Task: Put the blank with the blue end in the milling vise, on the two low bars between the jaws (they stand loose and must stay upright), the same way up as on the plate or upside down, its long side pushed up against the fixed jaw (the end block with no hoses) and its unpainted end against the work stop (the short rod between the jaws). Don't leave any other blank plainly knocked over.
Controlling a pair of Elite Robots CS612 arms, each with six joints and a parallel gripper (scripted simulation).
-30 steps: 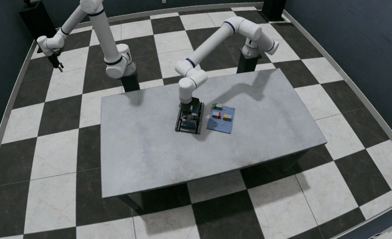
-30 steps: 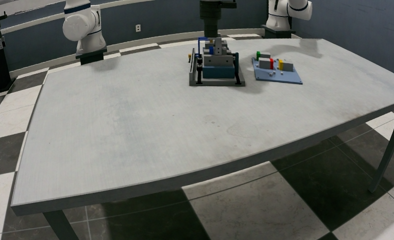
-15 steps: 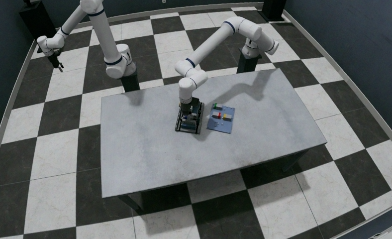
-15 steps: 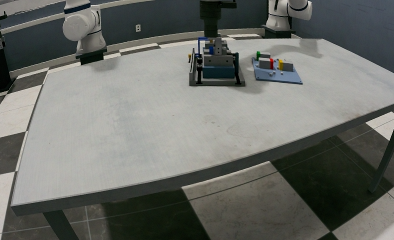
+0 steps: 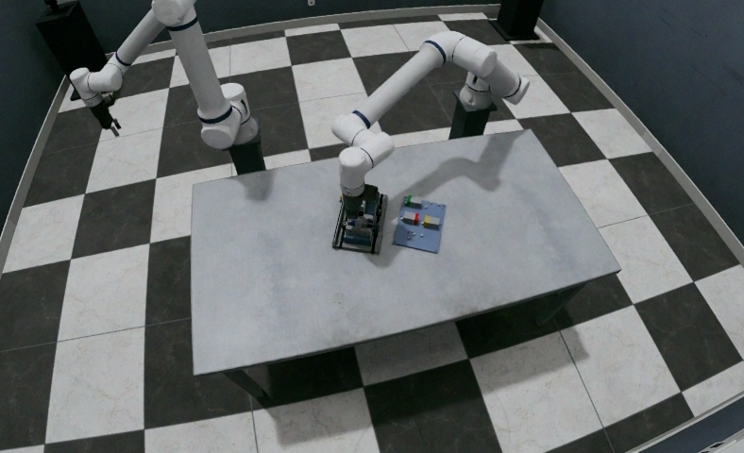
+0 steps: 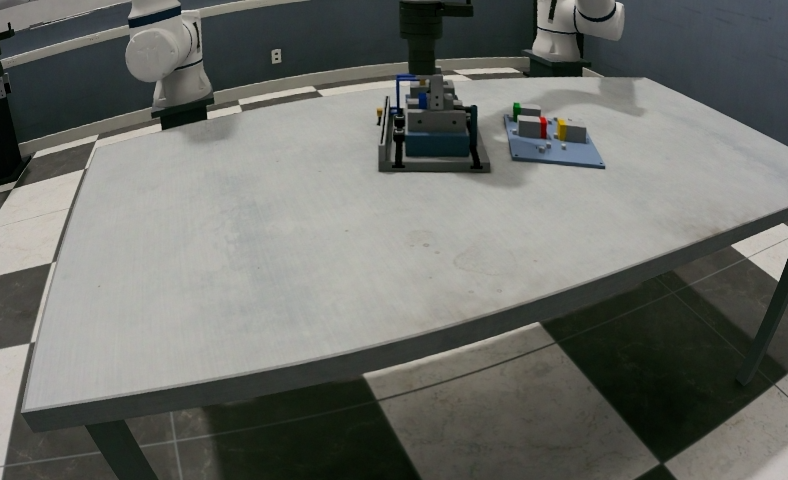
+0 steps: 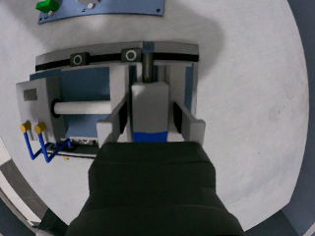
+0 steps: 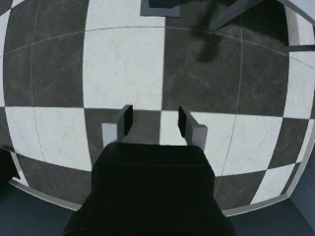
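The blue-ended blank lies 20 mm below my left hand. Also, from my left hand: fixed jaw (30 mm ahead, 10 mm to the right, 40 mm below); then moving jaw (30 mm behind, 10 mm to the left, 40 mm below); then work stop (10 mm ahead, 40 mm to the left, 30 mm below).
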